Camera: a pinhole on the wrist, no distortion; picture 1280 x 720 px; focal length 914.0 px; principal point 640.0 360.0 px. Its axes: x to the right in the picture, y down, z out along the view. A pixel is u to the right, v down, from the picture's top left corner.
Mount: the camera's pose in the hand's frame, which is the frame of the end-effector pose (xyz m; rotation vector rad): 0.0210 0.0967 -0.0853 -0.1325 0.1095 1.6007
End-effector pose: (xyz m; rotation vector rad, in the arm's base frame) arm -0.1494 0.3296 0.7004 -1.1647 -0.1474 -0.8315
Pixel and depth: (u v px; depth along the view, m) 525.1 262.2 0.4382
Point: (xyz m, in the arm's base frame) 0.0743 0.6187 0.7993
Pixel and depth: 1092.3 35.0 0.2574
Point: 0.1402 0.4435 0.6178
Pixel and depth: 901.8 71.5 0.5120
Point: 0.3007 0.6324 0.7108
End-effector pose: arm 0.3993 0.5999 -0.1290 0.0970 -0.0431 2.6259
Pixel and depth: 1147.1 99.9 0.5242
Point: 0.0605 0.2469 0.2656
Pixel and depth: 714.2 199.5 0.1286
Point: 0.3034 0.5071 -0.0871
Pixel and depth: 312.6 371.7 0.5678
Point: 0.4298 0.5959 0.3773
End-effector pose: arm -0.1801 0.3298 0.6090 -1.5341 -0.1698 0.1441
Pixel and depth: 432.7 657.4 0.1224
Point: -0.2064 0.3672 0.5232
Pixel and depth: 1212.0 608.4 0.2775
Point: -0.2716 0.4850 0.3047
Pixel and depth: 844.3 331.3 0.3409
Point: -0.2021 0.5768 0.3923
